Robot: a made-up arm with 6 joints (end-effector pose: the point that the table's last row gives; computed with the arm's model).
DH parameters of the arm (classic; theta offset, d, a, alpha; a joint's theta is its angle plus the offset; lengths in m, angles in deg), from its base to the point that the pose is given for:
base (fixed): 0 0.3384 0.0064 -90
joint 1: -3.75 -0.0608 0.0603 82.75
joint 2: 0 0.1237 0.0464 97.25
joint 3: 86.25 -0.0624 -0.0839 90
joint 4: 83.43 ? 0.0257 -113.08
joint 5: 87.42 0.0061 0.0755 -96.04
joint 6: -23.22 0.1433 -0.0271 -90
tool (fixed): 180 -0.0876 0 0
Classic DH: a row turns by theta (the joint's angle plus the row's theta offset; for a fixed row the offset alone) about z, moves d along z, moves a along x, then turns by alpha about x.
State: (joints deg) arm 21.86 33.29 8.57 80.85 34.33 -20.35
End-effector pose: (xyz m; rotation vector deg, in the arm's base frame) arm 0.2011 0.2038 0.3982 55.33 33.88 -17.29
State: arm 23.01 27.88 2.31 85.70 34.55 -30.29
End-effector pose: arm 0.2348 0.1808 0.3671 52.17 29.82 -31.04
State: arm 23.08 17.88 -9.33 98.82 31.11 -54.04
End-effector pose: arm 0.2826 0.1007 0.3226 46.47 15.85 -59.21
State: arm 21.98 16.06 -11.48 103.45 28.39 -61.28
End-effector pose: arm 0.2887 0.0728 0.3225 46.82 9.90 -66.62
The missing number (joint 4, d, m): 0.1174
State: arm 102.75 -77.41 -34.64 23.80 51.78 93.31
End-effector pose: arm -0.0168 -0.0852 -0.0018 -16.28 -63.85 127.46
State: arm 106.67 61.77 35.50 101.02 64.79 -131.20
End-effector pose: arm 0.1793 0.1788 0.1014 -4.15 33.09 -56.02
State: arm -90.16 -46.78 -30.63 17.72 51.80 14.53
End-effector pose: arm 0.0817 0.0010 0.6218 71.80 -27.11 -52.46
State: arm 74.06 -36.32 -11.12 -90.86 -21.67 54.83
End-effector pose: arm 0.0124 0.0101 0.2793 -96.58 151.48 1.03
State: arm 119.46 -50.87 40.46 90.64 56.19 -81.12
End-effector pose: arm 0.1392 -0.2006 -0.0117 -67.71 -8.26 -59.58
